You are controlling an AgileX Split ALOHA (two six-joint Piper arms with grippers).
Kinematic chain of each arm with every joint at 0, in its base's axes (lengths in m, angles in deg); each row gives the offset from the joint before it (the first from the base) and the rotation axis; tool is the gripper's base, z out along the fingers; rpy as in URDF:
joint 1: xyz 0 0 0.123 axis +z
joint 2: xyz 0 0 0 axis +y
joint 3: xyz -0.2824 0 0.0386 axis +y
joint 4: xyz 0.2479 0 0.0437 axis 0.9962 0 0.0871
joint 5: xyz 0 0 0 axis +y
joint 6: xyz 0.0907 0 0.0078 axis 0.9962 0 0.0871
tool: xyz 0 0 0 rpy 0 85 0
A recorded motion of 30 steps. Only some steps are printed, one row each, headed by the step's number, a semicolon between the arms.
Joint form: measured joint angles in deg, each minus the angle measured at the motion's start. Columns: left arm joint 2, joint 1, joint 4, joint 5, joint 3, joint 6; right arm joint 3, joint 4, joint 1, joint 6, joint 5, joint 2.
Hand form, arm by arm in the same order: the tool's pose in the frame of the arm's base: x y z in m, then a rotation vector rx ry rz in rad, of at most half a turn. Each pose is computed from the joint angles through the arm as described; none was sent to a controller.
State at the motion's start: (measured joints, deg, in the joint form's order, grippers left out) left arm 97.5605 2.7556 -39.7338 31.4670 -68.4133 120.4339; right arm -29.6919 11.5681 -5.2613 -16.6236 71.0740 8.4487
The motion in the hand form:
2: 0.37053 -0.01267 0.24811 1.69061 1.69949 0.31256; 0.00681 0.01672 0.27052 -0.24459 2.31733 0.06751
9: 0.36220 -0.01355 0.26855 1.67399 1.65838 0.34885; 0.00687 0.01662 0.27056 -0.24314 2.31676 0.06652
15: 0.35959 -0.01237 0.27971 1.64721 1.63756 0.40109; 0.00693 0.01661 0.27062 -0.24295 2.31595 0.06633
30: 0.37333 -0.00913 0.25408 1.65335 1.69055 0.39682; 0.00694 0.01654 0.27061 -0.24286 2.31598 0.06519
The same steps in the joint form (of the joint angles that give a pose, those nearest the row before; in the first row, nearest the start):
2: 0.29 0.00 0.13 0.12 0.00 0.00; 0.00 0.00 0.00 0.12 0.00 0.00
9: -2.97 0.00 0.13 0.68 0.00 0.00; 0.00 -0.06 0.00 0.18 -0.06 0.00
15: -4.58 0.00 0.15 -0.82 0.00 0.00; 0.00 -0.06 0.00 0.18 -0.10 0.00
30: -0.28 0.00 0.37 -3.59 0.00 0.00; 0.00 -0.11 0.00 0.17 -0.11 0.00

